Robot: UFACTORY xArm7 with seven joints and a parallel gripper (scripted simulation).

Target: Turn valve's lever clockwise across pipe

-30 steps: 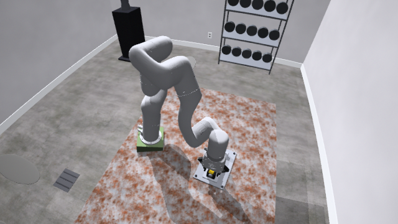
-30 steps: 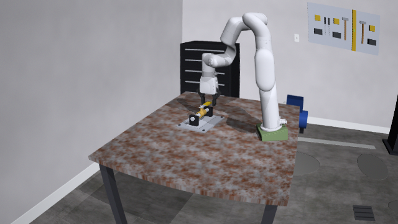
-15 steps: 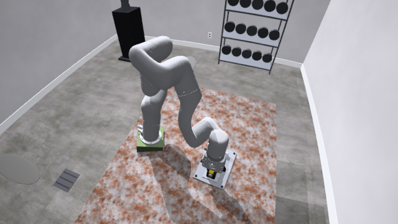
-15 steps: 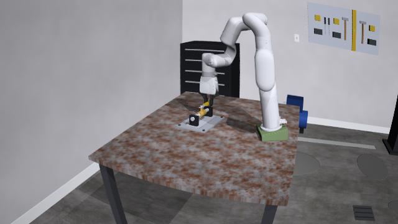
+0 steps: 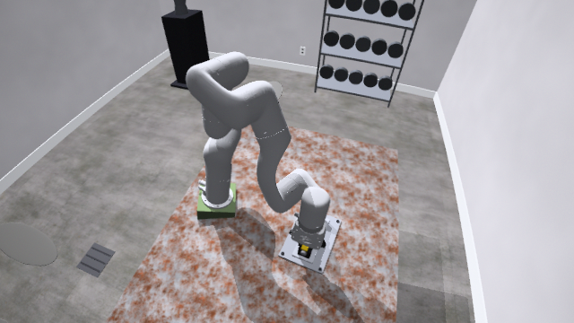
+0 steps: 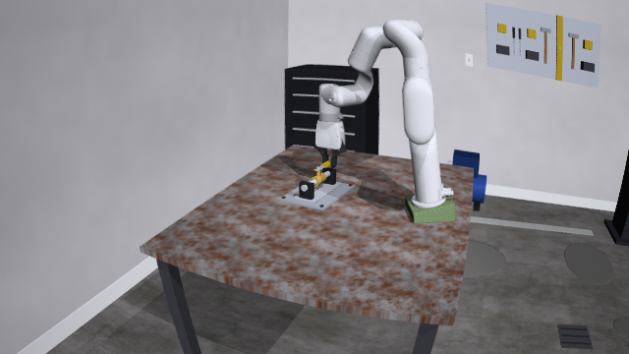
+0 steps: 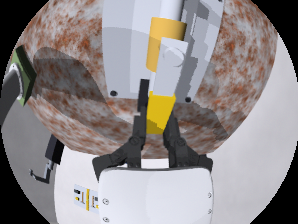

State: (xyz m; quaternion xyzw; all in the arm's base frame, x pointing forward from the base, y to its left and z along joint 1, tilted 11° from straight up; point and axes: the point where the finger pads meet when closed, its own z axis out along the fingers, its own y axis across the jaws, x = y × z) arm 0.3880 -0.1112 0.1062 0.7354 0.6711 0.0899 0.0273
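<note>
Right now my hand is 5 cm to the right of the yellow lever.
</note>
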